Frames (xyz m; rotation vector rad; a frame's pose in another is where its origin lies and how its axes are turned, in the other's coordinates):
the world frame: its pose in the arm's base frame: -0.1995 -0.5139 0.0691 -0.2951 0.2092 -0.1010
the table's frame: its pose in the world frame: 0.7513 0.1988 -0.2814 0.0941 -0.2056 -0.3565
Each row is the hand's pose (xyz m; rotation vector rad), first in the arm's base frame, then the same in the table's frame.
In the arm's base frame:
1: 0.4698 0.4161 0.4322 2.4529 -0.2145 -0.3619
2: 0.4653 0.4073 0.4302 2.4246 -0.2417 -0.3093
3: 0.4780 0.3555 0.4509 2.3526 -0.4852 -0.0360
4: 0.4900 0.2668 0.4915 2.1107 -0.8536 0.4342
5: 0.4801 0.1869 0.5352 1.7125 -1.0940 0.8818
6: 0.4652 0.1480 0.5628 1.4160 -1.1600 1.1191
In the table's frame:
1: -0.2987 0.6155 1.0281 2.6347 0.3986 -0.2758
2: -0.2994 0.6063 1.0240 2.6216 0.3595 -0.2179
3: -0.2647 0.5614 1.0313 2.6401 0.0632 0.0436
4: -0.2136 0.4793 1.0488 2.5297 -0.4322 0.5102
5: -0.1856 0.3951 1.0715 2.2140 -0.8347 0.9845
6: -0.1805 0.3484 1.0887 1.9384 -1.0037 1.2498

